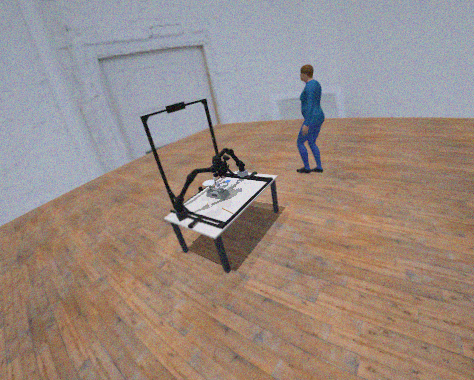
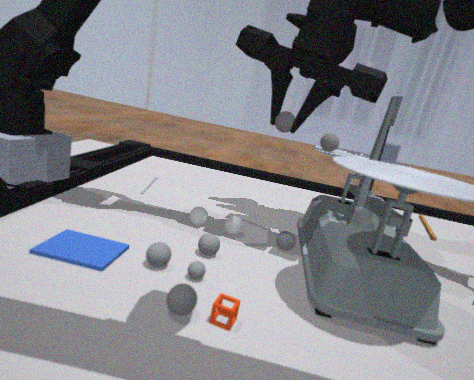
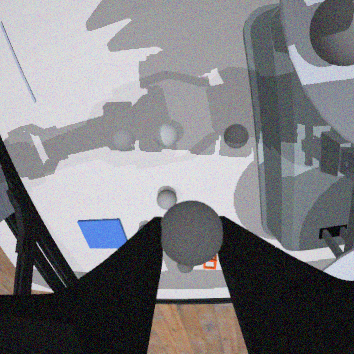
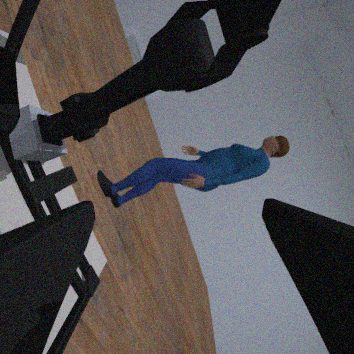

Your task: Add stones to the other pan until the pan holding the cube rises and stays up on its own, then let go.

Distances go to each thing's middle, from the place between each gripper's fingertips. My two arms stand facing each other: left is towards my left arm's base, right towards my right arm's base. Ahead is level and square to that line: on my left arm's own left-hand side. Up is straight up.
Labels:
My left gripper is now 130 mm to the left of the grey balance scale (image 2: 344, 279) and 50 mm above it. From my left hand the other things lie so: blue flat pad (image 2: 72, 247) (180 mm to the left, 170 mm below, 150 mm behind).
Right now the grey balance scale is 12 cm behind my right hand, 18 cm to the right of it and 25 cm below it. Round my right hand: blue flat pad (27 cm behind, 13 cm to the left, 36 cm below).

